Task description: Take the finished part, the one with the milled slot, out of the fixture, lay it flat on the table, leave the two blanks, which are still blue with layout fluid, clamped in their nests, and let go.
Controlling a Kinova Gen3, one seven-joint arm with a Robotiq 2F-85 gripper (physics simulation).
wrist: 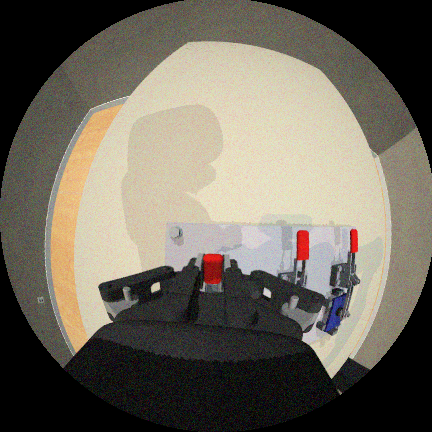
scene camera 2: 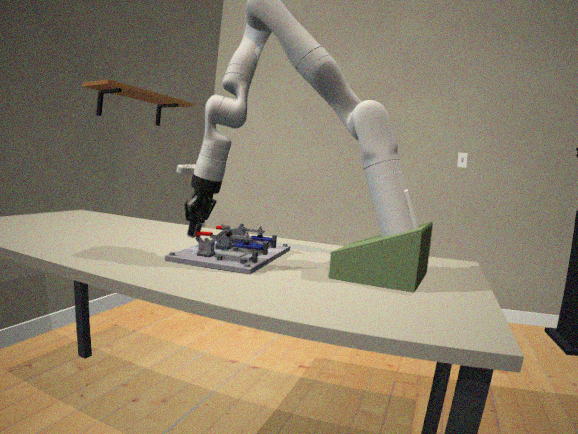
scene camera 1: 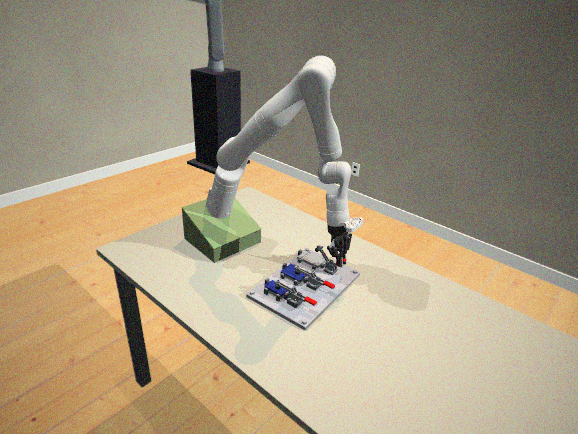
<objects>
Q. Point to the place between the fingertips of my gripper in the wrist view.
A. At 213, 262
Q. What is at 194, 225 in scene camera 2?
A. My gripper.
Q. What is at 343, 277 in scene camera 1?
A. A fixture plate.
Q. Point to a fixture plate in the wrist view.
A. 271, 248
</objects>
